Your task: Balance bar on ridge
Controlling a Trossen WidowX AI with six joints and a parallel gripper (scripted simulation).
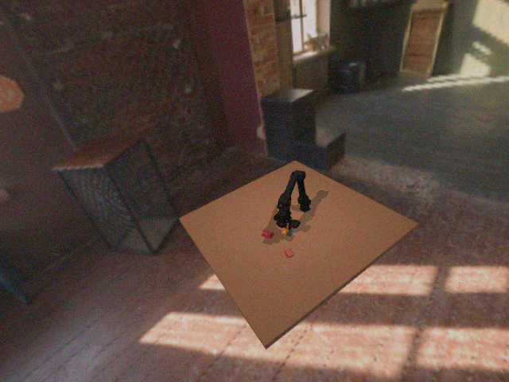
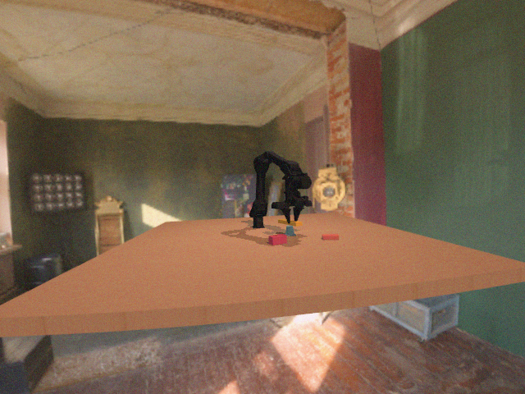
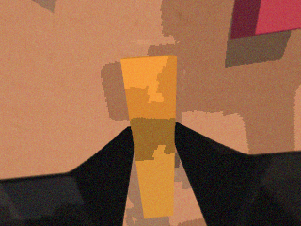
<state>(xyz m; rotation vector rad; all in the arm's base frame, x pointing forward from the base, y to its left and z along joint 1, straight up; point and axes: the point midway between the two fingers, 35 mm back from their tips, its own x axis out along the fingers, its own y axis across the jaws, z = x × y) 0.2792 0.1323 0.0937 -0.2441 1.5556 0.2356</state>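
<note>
Now: gripper tip 30 mm past the bar and 10 mm to the left of it. Also, from my gripper tip: pink-red block 120 mm ahead, 90 mm to the right, 40 mm below.
</note>
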